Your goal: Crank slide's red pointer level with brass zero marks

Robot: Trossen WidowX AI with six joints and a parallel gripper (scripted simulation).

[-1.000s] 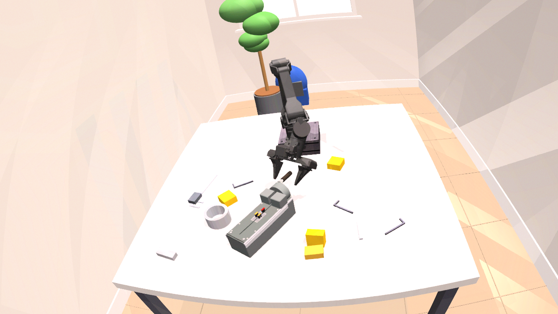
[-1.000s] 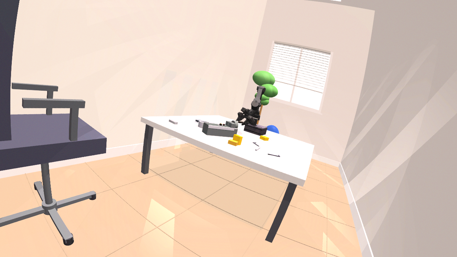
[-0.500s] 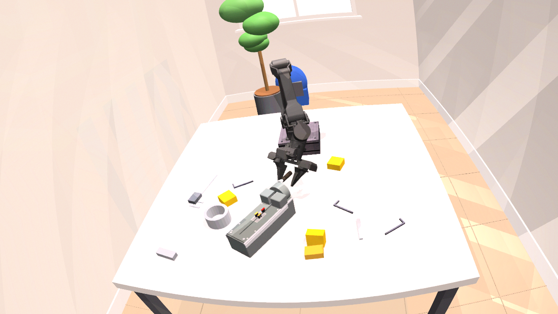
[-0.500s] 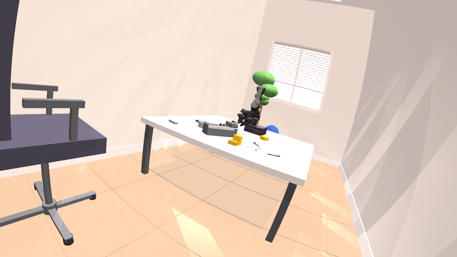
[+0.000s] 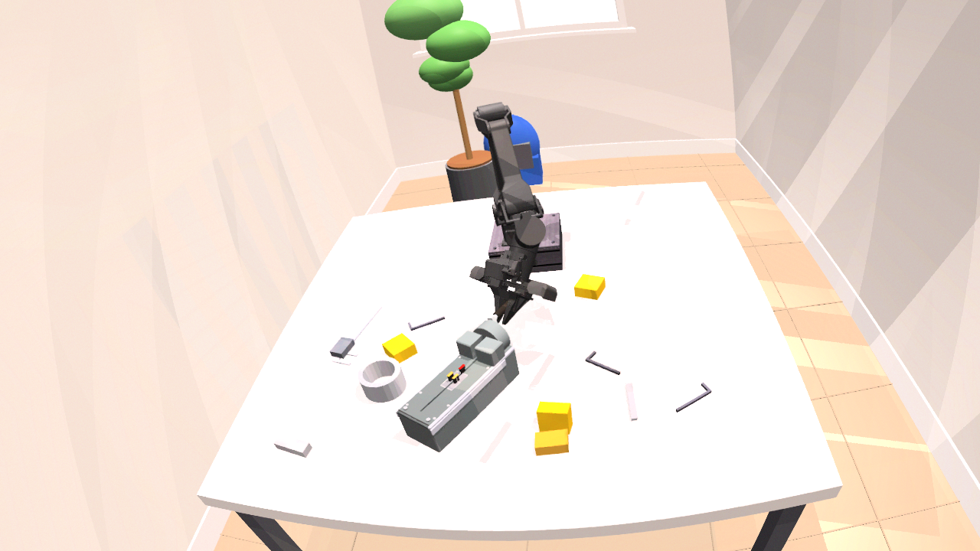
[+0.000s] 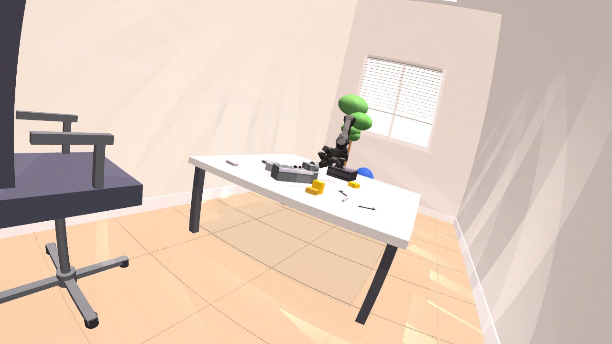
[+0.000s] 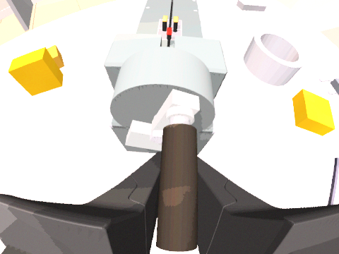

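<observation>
My gripper tip is now 2 cm below the brown crank handle, 2 cm past it and 1 cm to the right of it. From my gripper tip the other things lie so: red pointer (13 cm ahead, 6 cm to the right, 1 cm below).
</observation>
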